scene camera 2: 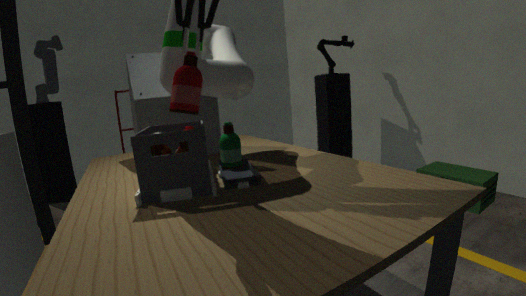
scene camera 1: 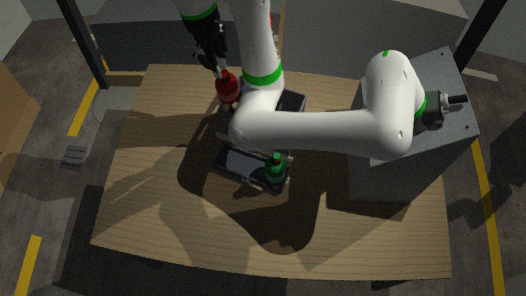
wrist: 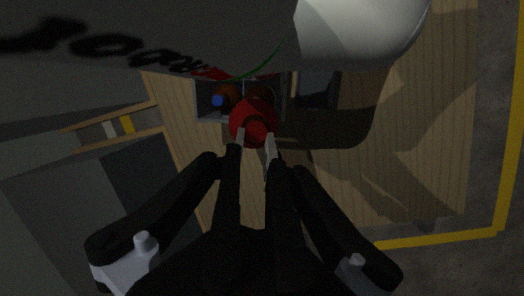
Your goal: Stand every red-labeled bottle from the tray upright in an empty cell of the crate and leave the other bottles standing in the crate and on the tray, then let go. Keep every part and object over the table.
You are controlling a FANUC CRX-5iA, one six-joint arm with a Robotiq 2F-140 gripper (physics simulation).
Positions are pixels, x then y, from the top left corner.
Scene:
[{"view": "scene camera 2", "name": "green bottle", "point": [230, 146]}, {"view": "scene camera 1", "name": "gripper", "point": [221, 72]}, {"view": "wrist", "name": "gripper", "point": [254, 140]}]

